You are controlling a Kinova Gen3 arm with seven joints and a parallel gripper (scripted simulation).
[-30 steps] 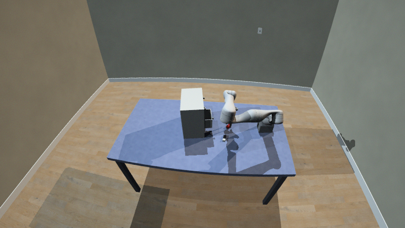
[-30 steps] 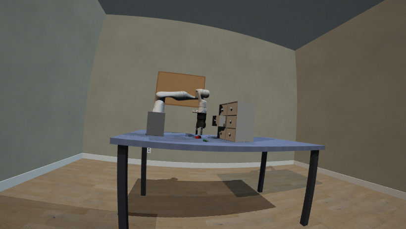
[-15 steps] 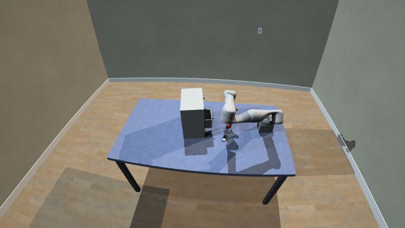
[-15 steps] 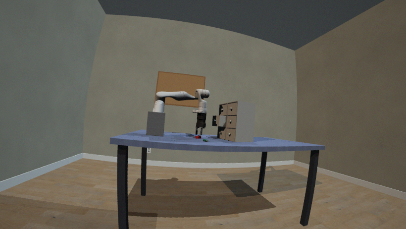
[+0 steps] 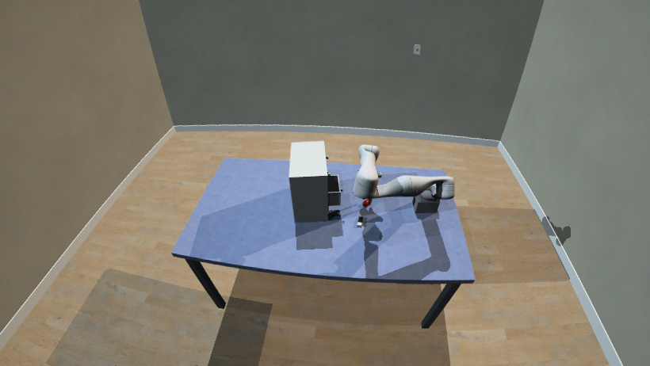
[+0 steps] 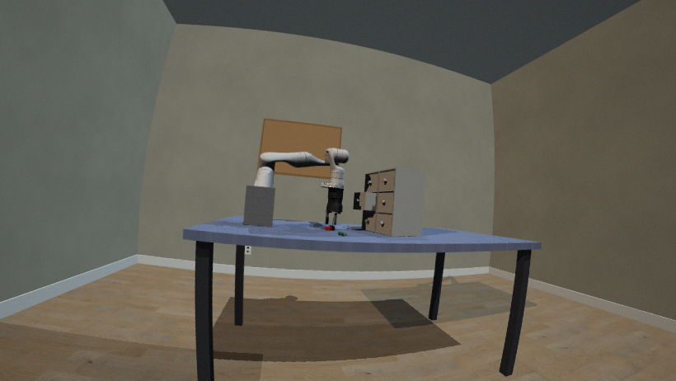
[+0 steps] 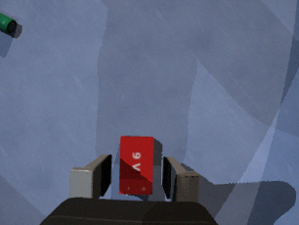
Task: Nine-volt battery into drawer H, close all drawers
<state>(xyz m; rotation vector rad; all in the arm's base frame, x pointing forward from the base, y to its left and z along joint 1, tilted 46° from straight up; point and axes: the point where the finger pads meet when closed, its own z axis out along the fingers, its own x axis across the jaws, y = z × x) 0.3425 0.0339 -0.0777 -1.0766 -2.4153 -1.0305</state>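
Now: hand 40 mm above the nine-volt battery, 10 mm to the right of it and 10 mm short of it.
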